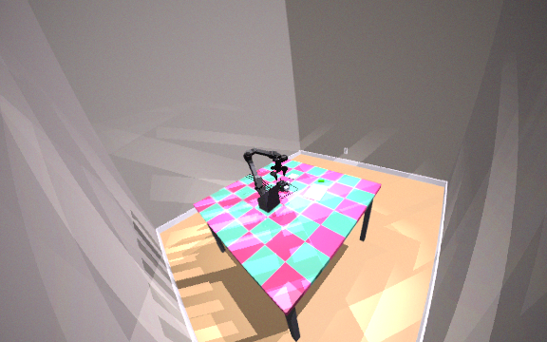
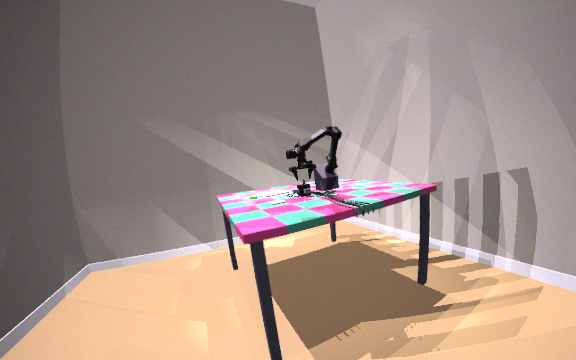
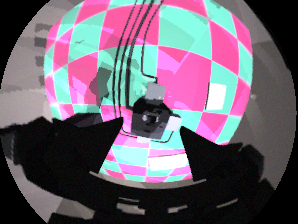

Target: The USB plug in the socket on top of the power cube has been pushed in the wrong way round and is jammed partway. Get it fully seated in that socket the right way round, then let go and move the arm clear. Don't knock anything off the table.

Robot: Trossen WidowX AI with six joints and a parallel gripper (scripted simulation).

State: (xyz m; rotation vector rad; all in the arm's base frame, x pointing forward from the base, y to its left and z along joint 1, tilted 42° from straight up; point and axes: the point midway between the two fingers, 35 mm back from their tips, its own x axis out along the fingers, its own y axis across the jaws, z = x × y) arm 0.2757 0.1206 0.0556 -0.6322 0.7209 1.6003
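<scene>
Right now the USB plug is 20 mm below my gripper tip. From my gripper tip the other things lie so: pale flat sheet: 160 mm ahead, 300 mm to the right, 110 mm below; then green object: 340 mm ahead, 230 mm to the right, 110 mm below.
</scene>
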